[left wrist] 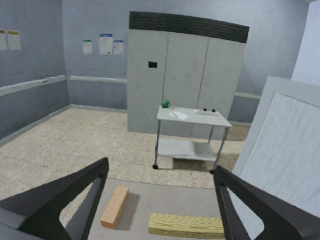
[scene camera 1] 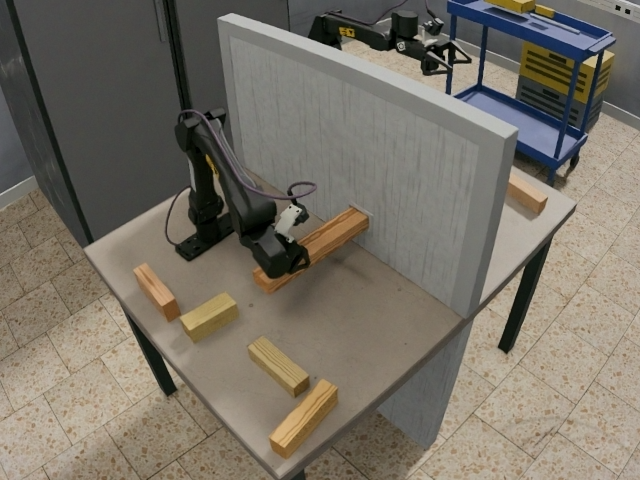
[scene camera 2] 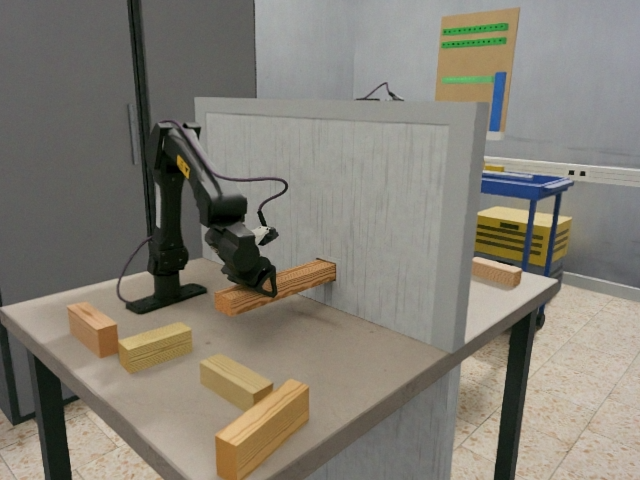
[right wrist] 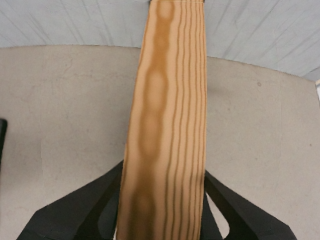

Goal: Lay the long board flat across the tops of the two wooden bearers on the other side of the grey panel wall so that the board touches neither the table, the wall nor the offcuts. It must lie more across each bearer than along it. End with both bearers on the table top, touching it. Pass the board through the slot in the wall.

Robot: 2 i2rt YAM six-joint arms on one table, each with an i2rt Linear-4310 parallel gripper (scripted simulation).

Labels:
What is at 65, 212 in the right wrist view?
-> My right gripper.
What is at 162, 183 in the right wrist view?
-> A long board.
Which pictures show the long board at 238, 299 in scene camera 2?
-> Scene camera 1, scene camera 2 and the right wrist view only.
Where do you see a long board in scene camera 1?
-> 323, 241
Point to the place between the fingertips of my left gripper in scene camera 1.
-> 462, 66

